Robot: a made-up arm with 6 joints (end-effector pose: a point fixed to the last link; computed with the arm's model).
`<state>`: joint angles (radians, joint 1 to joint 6).
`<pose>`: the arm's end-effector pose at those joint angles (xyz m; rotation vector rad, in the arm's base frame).
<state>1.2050 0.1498 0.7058 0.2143 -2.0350 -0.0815</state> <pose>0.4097 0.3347 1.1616 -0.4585 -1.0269 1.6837</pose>
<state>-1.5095 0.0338 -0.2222 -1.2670 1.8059 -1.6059</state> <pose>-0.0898 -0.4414 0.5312 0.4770 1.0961 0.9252</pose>
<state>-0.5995 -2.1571 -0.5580 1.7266 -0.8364 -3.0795</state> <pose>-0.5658 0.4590 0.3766 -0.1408 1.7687 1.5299</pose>
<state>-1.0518 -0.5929 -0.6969 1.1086 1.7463 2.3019</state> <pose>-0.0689 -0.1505 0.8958 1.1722 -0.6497 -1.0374</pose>
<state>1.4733 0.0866 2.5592 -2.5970 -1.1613 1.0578</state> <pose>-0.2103 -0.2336 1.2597 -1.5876 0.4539 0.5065</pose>
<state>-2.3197 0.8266 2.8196 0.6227 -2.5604 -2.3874</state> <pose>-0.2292 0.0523 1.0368 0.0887 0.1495 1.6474</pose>
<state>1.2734 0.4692 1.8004 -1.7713 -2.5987 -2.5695</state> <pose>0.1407 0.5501 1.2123 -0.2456 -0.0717 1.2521</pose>
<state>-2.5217 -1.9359 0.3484 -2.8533 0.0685 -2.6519</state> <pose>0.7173 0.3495 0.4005 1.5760 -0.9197 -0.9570</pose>
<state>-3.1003 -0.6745 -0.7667 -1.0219 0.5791 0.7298</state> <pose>-0.0885 0.2111 0.4555 2.0281 -1.5256 1.0034</pose>
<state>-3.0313 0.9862 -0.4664 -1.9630 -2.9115 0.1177</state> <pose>-0.3516 -0.0892 0.0471 -0.4627 2.6101 1.4522</pose>
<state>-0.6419 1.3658 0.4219 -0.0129 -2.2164 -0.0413</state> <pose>0.5595 -0.7782 -0.0211 0.3626 0.8200 0.3507</pose>
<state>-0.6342 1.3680 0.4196 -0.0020 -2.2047 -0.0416</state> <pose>0.5665 -0.7742 -0.0221 0.3466 0.8231 0.3622</pose>
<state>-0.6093 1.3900 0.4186 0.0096 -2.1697 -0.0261</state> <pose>0.5832 -0.7578 -0.0409 0.3300 0.8151 0.3966</pose>
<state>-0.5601 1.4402 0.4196 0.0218 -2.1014 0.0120</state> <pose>0.6111 -0.7225 -0.0849 0.3141 0.7908 0.4645</pose>
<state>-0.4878 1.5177 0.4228 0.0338 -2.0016 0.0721</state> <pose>0.6433 -0.6666 -0.1525 0.3028 0.7506 0.5661</pose>
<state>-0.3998 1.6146 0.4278 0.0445 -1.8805 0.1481</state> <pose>0.6688 -0.5943 -0.2350 0.3005 0.6995 0.6928</pose>
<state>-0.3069 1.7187 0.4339 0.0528 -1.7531 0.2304</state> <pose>0.6789 -0.5160 -0.3202 0.3093 0.6451 0.8287</pose>
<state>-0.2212 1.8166 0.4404 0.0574 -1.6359 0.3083</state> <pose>0.6724 -0.4448 -0.3963 0.3276 0.5952 0.9547</pose>
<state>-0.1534 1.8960 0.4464 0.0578 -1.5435 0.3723</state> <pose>0.6560 -0.3910 -0.4545 0.3502 0.5559 1.0533</pose>
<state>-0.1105 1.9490 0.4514 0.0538 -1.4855 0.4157</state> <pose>0.6389 -0.3588 -0.4914 0.3711 0.5308 1.1130</pose>
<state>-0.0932 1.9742 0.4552 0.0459 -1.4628 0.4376</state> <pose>0.6275 -0.3463 -0.5083 0.3868 0.5191 1.1328</pose>
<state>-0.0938 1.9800 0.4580 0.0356 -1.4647 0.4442</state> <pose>0.6217 -0.3466 -0.5122 0.3980 0.5166 1.1248</pose>
